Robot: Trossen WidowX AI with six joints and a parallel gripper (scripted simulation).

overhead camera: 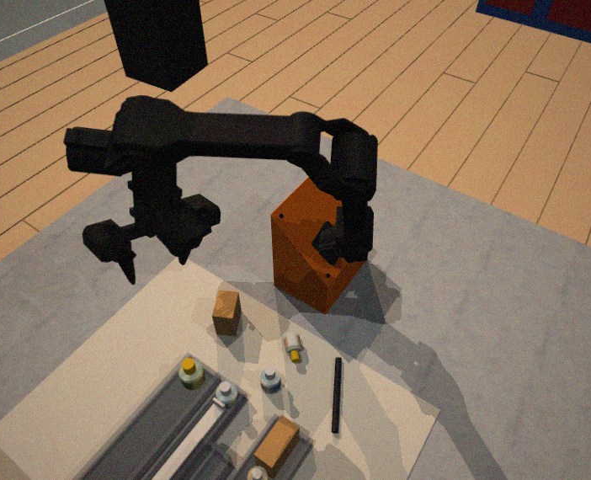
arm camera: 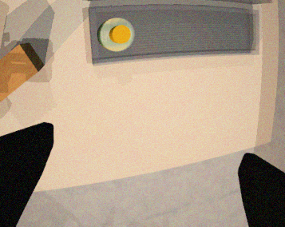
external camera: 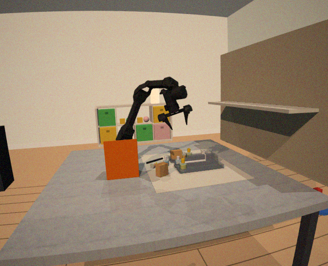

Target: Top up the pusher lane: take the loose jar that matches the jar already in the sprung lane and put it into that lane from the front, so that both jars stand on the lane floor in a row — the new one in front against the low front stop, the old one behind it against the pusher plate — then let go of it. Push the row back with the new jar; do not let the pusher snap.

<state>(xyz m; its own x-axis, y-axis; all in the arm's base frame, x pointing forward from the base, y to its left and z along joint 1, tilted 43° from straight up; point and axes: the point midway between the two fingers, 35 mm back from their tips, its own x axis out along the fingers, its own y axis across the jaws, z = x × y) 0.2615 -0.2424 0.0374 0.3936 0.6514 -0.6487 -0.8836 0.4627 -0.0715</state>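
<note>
My gripper tip is now 7 cm past the black rod, 28 cm to the right of it and 27 cm above it.
</note>
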